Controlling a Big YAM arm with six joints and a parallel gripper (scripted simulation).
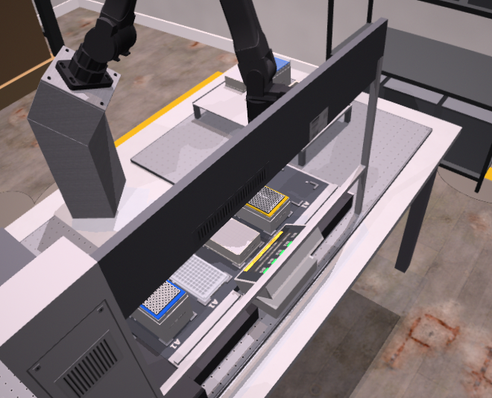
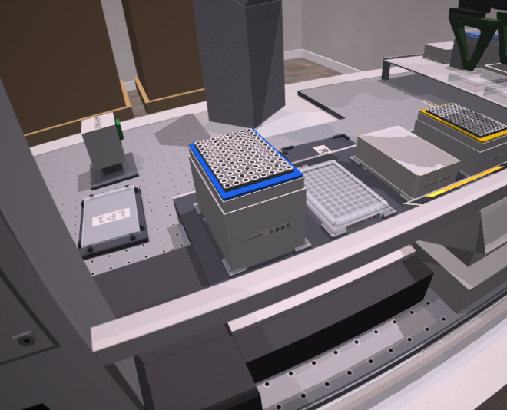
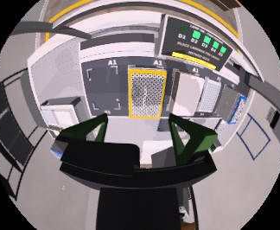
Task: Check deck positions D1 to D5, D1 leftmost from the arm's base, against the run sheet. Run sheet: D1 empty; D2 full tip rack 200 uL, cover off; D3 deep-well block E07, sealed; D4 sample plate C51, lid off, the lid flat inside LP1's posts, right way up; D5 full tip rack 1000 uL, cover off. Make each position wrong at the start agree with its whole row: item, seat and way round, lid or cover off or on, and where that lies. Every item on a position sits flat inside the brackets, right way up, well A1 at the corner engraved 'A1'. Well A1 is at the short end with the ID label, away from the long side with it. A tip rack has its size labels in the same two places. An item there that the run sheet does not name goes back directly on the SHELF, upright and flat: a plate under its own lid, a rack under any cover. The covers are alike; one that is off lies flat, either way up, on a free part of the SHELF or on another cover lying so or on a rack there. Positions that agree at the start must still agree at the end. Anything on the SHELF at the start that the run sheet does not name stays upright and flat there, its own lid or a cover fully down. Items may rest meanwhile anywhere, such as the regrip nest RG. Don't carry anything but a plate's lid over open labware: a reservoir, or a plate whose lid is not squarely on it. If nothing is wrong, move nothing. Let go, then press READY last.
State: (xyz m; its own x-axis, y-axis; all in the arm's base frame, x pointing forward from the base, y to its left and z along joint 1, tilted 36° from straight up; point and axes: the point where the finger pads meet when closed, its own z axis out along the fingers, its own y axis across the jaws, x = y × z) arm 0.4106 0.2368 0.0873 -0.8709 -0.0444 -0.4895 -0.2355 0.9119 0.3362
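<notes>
The yellow tip rack lies 110 mm below my hand, 10 mm to the right of it and 10 mm ahead of it. Round my hand: blue tip rack 370 mm to the right, 100 mm ahead, 80 mm below; sample plate 260 mm to the right, 140 mm below, 60 mm ahead; sealed deep-well block 140 mm to the right, 130 mm below, 30 mm ahead.
</notes>
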